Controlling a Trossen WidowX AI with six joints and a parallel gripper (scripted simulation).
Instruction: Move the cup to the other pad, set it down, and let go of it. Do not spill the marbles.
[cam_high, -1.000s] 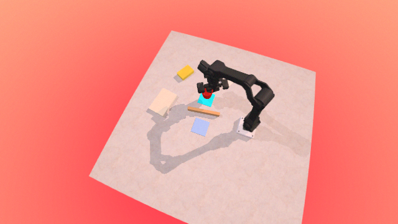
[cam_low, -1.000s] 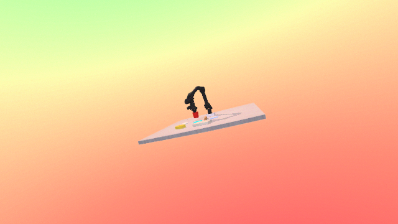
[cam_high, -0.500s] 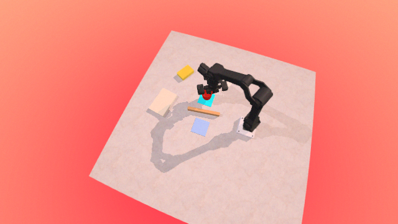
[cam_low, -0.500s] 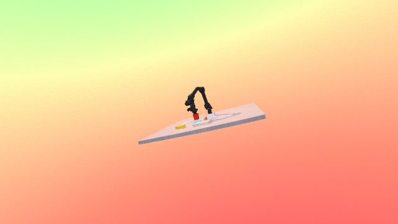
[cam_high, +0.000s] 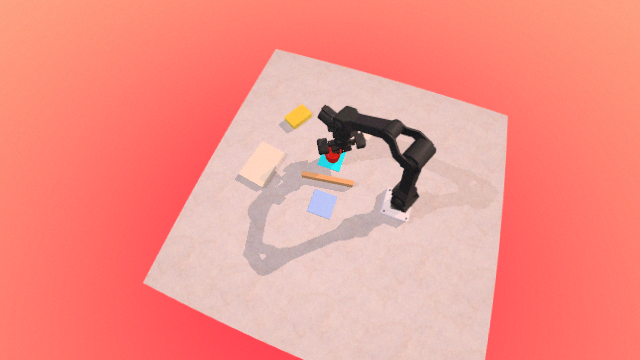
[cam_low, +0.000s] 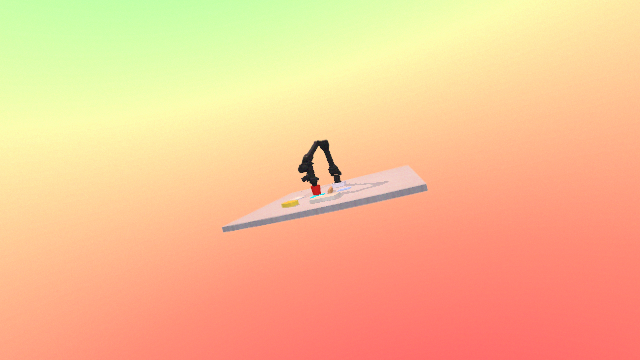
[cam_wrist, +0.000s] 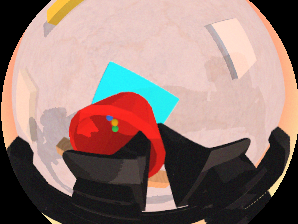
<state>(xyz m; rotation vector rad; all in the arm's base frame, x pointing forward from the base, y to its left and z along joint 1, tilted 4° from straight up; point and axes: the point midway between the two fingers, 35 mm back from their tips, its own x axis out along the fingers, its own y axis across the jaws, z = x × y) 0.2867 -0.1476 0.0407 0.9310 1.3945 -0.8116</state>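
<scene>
My gripper tip is 50 mm above the cyan pad, 30 mm short of it and 20 mm to the right of it. From my gripper tip the other things lie so: red cup 30 mm ahead, 10 mm to the left; then orange bar 120 mm to the left, 40 mm below, 20 mm ahead; then white tile 180 mm to the right, 90 mm behind, 40 mm below.
</scene>
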